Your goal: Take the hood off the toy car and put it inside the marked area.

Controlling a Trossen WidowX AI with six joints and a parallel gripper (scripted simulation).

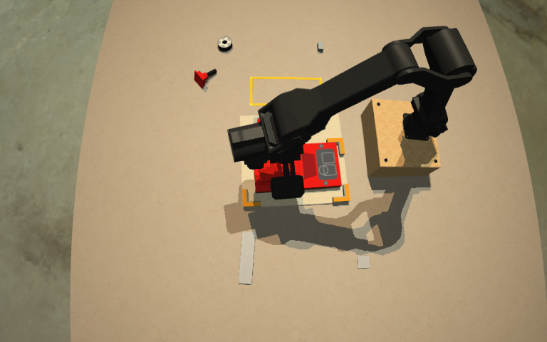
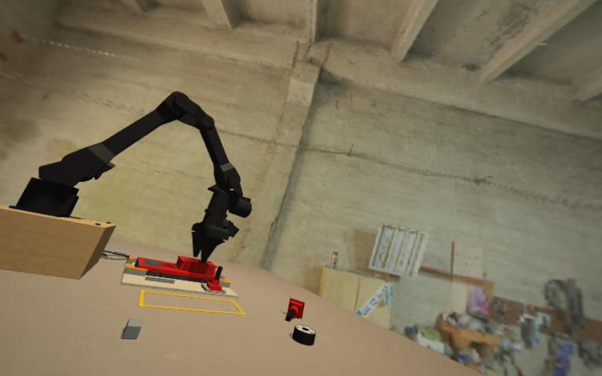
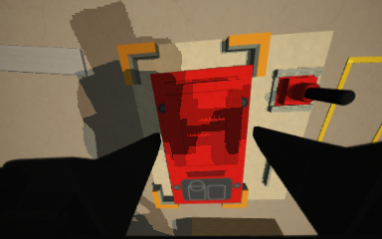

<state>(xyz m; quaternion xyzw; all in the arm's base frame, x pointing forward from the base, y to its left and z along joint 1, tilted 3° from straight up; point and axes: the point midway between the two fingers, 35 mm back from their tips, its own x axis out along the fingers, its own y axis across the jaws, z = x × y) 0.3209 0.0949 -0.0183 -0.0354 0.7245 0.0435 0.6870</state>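
Right now the hood is 10 mm below my gripper tip. The rest, counted from my gripper tip: black wheel: 160 mm ahead, 350 mm to the right, 40 mm below; grey strip: 70 mm ahead, 210 mm to the left, 50 mm below; grey square: 200 mm behind, 220 mm to the left, 50 mm below.
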